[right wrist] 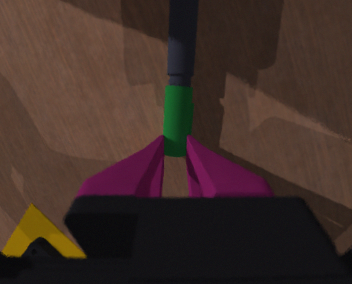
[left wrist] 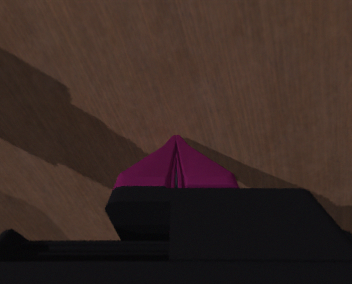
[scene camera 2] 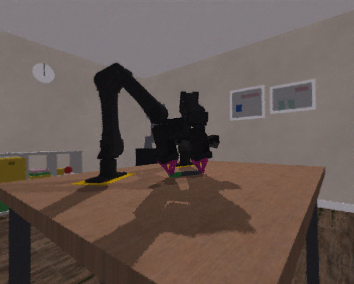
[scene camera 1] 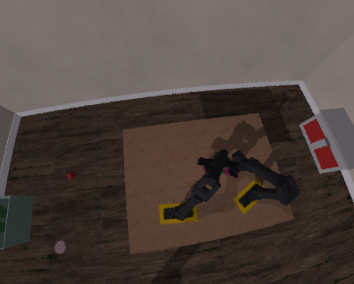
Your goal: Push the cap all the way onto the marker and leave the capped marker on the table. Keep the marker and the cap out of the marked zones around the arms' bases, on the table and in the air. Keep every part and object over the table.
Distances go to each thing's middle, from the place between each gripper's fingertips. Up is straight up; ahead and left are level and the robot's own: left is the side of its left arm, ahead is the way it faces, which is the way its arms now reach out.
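Labels:
My left hand: 10 mm below the green cap [right wrist: 178, 113], 60 mm past it, 130 mm to the left of it.
My right gripper: 10 mm short of the green cap, 10 mm to the right of it.

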